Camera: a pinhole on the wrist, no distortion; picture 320 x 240 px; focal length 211.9 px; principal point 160.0 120.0 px. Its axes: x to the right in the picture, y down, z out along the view. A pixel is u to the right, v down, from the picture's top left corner.
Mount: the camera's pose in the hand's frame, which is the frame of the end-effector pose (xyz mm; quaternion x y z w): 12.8 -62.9 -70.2 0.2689 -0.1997 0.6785 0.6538
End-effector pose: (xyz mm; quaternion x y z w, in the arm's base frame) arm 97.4 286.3 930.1 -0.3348 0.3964 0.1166 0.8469
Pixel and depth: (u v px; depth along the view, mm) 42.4 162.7 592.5
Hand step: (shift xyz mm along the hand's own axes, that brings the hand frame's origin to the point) -44.3 -696.0 193.1
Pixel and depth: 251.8 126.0 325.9
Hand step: 37.4 -156.3 271.7
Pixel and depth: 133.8 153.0 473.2
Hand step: -11.4 -408.0 266.1
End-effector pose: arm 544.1 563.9 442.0 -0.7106 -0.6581 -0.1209 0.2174
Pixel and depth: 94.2 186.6 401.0
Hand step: -70.9 -417.9 173.0
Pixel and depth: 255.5 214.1 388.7
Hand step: -118.6 -179.6 354.9
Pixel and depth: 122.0 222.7 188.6
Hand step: -58.5 -212.7 62.3
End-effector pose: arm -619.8 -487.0 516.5 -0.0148 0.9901 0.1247 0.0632
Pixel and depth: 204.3 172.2 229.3
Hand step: -19.6 -172.0 142.2
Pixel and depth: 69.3 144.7 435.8
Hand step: 7.6 -483.0 155.1
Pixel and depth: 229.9 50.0 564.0
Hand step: 256.5 -256.8 468.7
